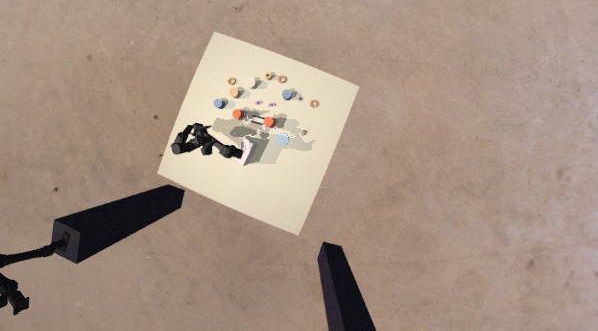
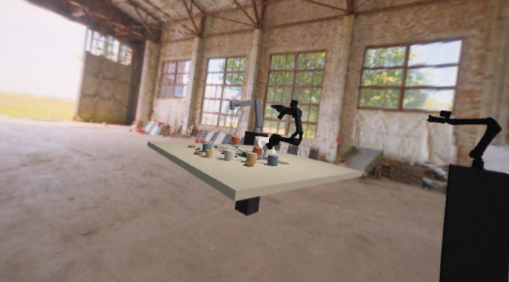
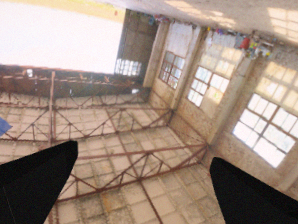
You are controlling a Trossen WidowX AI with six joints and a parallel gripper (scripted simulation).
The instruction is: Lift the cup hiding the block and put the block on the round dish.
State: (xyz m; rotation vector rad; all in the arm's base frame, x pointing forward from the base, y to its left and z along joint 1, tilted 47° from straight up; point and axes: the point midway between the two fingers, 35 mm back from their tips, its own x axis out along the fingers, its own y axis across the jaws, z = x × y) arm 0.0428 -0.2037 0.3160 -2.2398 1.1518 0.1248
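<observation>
My gripper tip is now 150 mm short of the grey block, 40 mm to the right of it and 400 mm above it. Also, from my gripper tip: round pale blue dish 70 mm ahead, 320 mm to the right, 440 mm below; tan mug 320 mm ahead, 120 mm to the left, 410 mm below; small balance 160 mm ahead, 90 mm to the right, 410 mm below.
</observation>
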